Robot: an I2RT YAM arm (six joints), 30 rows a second.
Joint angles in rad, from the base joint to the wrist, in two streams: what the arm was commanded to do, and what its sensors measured. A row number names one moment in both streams.
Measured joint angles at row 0:
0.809 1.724 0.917 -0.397 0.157 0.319
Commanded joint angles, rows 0 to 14:
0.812 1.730 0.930 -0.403 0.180 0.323
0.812 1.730 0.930 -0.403 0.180 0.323
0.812 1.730 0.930 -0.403 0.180 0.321
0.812 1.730 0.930 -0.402 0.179 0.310
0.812 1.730 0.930 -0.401 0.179 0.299
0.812 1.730 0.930 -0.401 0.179 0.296
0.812 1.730 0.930 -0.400 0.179 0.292
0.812 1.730 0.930 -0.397 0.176 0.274
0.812 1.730 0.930 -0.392 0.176 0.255
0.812 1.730 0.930 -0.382 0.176 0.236
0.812 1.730 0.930 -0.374 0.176 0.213
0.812 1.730 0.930 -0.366 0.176 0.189
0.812 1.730 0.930 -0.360 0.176 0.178
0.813 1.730 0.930 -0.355 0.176 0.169
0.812 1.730 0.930 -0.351 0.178 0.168
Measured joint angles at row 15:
0.809 1.724 0.917 -0.361 0.161 0.223
